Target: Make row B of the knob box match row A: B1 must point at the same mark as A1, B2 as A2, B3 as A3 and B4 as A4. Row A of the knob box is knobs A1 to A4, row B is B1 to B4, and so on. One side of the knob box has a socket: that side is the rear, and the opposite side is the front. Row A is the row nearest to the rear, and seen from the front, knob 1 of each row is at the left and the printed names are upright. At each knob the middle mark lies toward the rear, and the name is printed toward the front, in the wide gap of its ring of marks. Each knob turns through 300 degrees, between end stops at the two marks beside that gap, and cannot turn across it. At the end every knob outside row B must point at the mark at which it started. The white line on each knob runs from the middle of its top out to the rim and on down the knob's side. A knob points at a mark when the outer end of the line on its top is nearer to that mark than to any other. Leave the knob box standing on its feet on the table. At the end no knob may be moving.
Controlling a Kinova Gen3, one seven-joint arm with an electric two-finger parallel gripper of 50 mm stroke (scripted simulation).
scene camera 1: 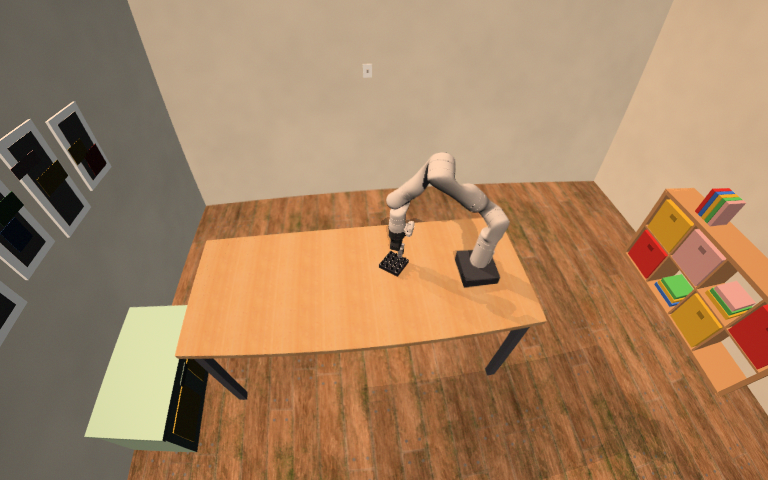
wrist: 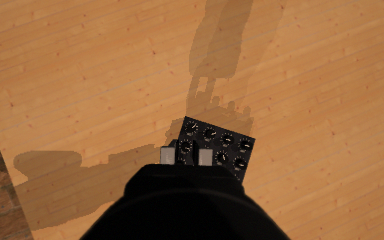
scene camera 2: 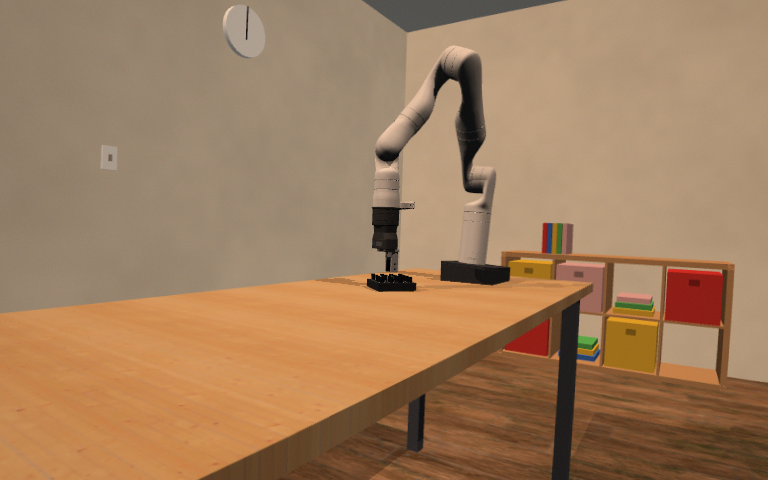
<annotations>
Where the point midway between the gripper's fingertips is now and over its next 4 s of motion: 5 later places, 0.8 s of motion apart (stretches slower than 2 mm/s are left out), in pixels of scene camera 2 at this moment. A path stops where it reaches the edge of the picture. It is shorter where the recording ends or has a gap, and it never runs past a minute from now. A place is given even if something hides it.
My gripper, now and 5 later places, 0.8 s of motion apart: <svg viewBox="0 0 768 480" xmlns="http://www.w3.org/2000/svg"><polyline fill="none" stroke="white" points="391,271 391,275 391,273 391,263 394,260 397,257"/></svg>
</annotations>
